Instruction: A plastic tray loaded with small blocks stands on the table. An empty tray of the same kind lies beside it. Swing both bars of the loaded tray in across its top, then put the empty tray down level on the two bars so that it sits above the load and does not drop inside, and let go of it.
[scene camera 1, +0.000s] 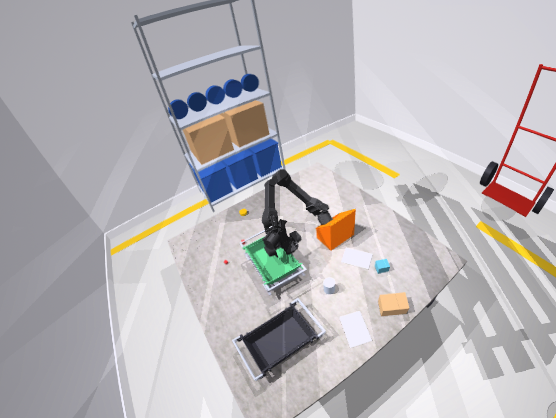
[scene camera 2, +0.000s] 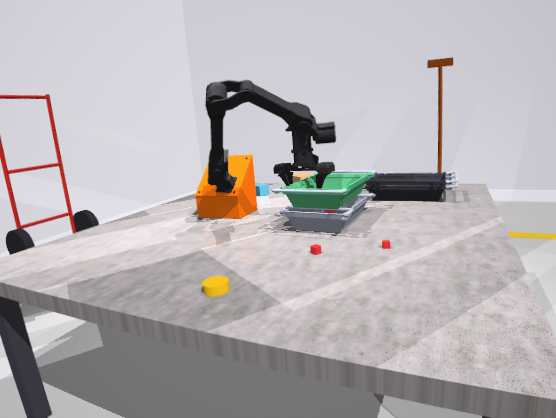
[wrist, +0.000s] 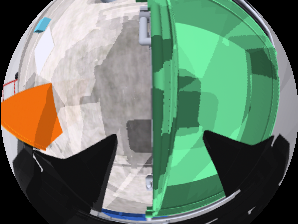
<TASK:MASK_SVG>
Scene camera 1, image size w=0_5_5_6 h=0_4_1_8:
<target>green tray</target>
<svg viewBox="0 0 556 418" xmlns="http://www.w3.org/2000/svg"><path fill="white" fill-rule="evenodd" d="M264 230L239 244L249 254L259 273L264 278L262 280L265 281L266 289L271 291L289 279L300 275L306 269L303 263L299 264L299 260L292 256L292 254L286 255L284 249L276 250L279 258L268 256L264 250L265 245L262 240L264 237L245 247L242 246L242 243L265 232Z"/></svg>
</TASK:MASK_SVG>
